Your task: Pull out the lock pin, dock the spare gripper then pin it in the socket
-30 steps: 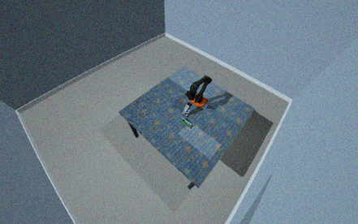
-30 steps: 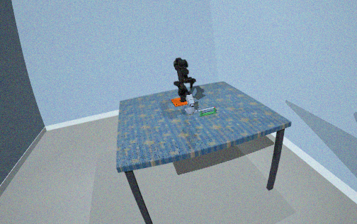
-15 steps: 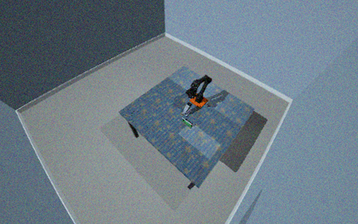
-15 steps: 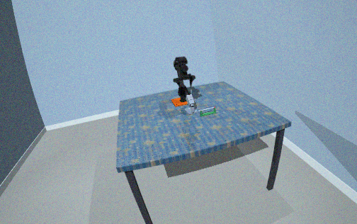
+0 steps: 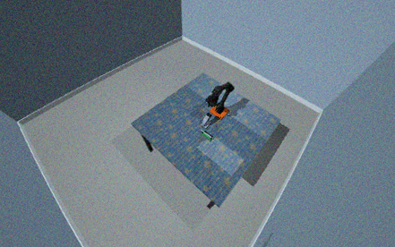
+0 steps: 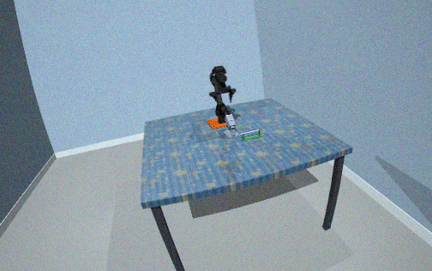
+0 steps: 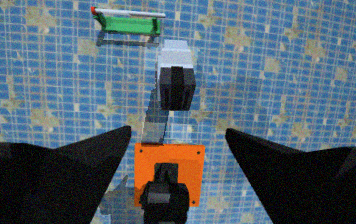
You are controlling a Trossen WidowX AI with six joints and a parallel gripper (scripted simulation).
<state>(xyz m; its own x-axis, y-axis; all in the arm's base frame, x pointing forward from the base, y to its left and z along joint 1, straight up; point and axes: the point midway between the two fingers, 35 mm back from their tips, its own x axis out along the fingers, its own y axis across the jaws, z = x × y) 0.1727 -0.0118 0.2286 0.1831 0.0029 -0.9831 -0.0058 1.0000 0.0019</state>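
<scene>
Right now the green piece is 20 cm ahead of my gripper tip, 11 cm to the left of it and 18 cm below it. From my gripper tip the other things lie so: spare gripper: 7 cm ahead, 9 cm below; then gripper socket: 10 cm ahead, 15 cm below.
</scene>
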